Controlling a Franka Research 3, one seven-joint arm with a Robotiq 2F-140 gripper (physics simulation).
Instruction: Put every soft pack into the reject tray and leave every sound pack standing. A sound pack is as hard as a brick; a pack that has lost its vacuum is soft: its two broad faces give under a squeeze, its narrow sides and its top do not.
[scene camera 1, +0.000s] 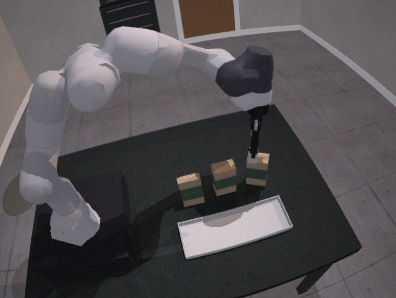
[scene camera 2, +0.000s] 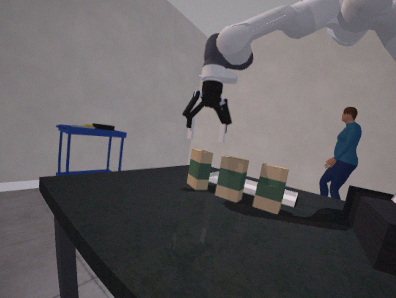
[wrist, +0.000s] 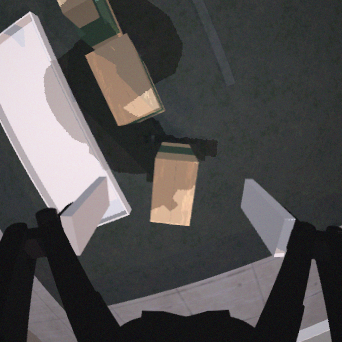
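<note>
Three tan packs with green bands stand upright in a row. The end pack (scene camera 1: 257, 170) (scene camera 2: 199, 170) (wrist: 174, 192) is farthest from the arm's base. The middle pack (scene camera 1: 224, 178) (scene camera 2: 232, 178) (wrist: 125, 80) and the pack nearest the base (scene camera 1: 190, 190) (scene camera 2: 271, 188) (wrist: 95, 22) stand beside it. My gripper (scene camera 1: 253, 158) (scene camera 2: 206, 134) (wrist: 175, 192) is wide open and empty above the end pack, whose top shows between the two fingers in the wrist view. The white reject tray (scene camera 1: 250, 228) (scene camera 2: 290, 198) (wrist: 30, 110) lies alongside the row and holds no pack.
The packs and tray are on a dark table (scene camera 1: 320, 220) (scene camera 2: 150, 240) (wrist: 240, 125). The arm's dark base block (scene camera 1: 102, 195) (scene camera 2: 380, 225) is at one end. Beyond the table are a blue cart (scene camera 2: 92, 131) and a person in a teal top (scene camera 2: 348, 142).
</note>
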